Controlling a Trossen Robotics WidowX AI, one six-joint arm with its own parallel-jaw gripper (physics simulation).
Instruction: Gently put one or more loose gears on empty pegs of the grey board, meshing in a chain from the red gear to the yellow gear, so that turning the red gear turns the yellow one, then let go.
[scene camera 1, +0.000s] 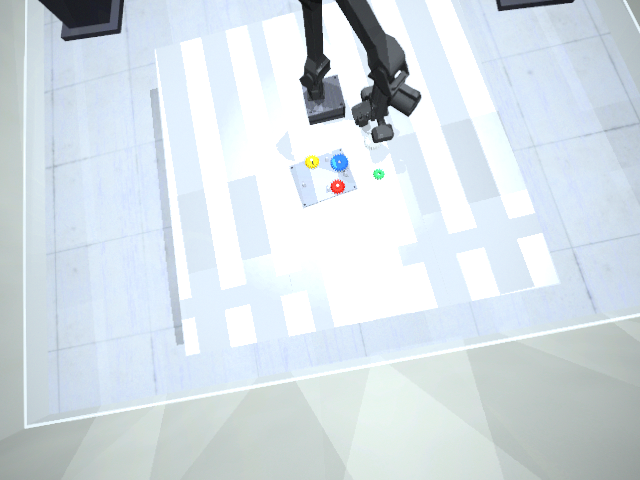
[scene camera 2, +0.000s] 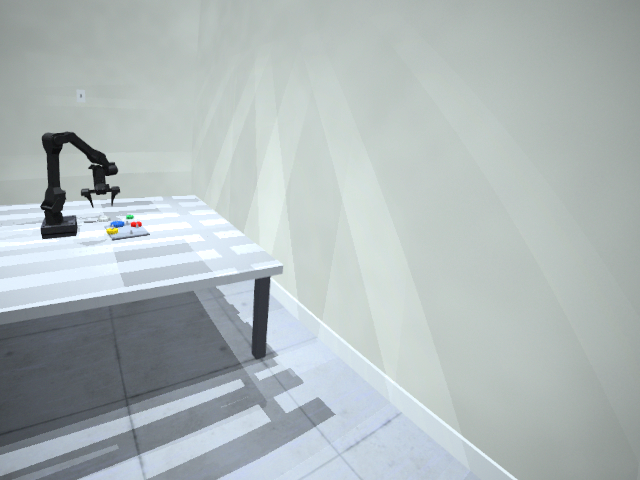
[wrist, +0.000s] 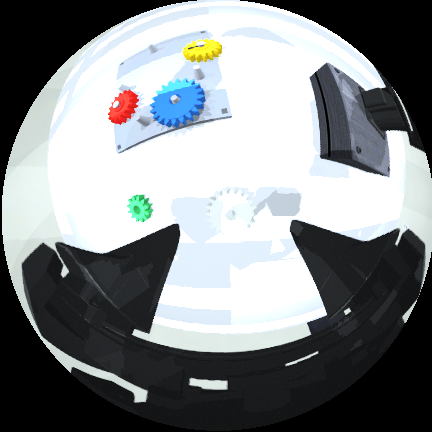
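Seen in the pictures: gripper, fingertip midpoint: (scene camera 1: 372, 130) (scene camera 2: 102, 207) (wrist: 236, 227); arm's base at its link origin: (scene camera 1: 316, 92) (scene camera 2: 54, 223).
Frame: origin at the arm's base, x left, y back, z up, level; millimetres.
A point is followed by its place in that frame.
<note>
The grey board (scene camera 1: 305, 195) @[x -64, y -381, z -48 mm] (scene camera 2: 121, 236) @[x -93, y -298, z -48 mm] (wrist: 216, 106) @[x 72, y -222, z -48 mm] carries the red gear (scene camera 1: 337, 186) @[x 56, y -364, z -27 mm] (scene camera 2: 136, 224) (wrist: 123, 107) @[x 65, y -348, z -33 mm], the yellow gear (scene camera 1: 312, 161) @[x -29, y -258, z -29 mm] (scene camera 2: 112, 230) @[x -47, y -256, z -33 mm] (wrist: 202, 51) @[x -16, y -249, z -33 mm] and a large blue gear (scene camera 1: 339, 162) (scene camera 2: 117, 223) @[x 50, y -271, z -30 mm] (wrist: 185, 107) @[x 82, y -253, z -31 mm] on pegs. Several pegs stand empty, one (wrist: 198, 73) @[x 28, y -248, z -36 mm] between blue and yellow. A loose small green gear (scene camera 1: 378, 174) @[x 207, y -330, z -38 mm] (scene camera 2: 129, 217) @[x 193, y -320, z -43 mm] (wrist: 140, 208) @[x 208, y -314, z -39 mm] and a loose large white gear (scene camera 1: 372, 144) @[x 197, y -206, z -41 mm] (scene camera 2: 103, 218) @[x 180, y -189, z -40 mm] (wrist: 231, 205) @[x 190, y -191, z -41 mm] lie on the table. My gripper (scene camera 1: 371, 125) @[x 189, y -189, z 18 mm] (scene camera 2: 102, 206) @[x 189, y -189, z 18 mm] (wrist: 236, 227) @[x 189, y -189, z 18 mm] is open and empty, above the table near the white gear.
The arm's dark base (scene camera 1: 325, 103) @[x 33, y -52, z 2 mm] (scene camera 2: 58, 227) @[x -44, y -26, z -8 mm] (wrist: 345, 117) @[x 58, y -81, z -1 mm] stands beside the board, on the yellow and blue gears' side. The white table's corner (scene camera 2: 279, 267) @[x -523, y -917, z -63 mm] and a dark table leg (scene camera 2: 260, 317) show in the second scene view.
</note>
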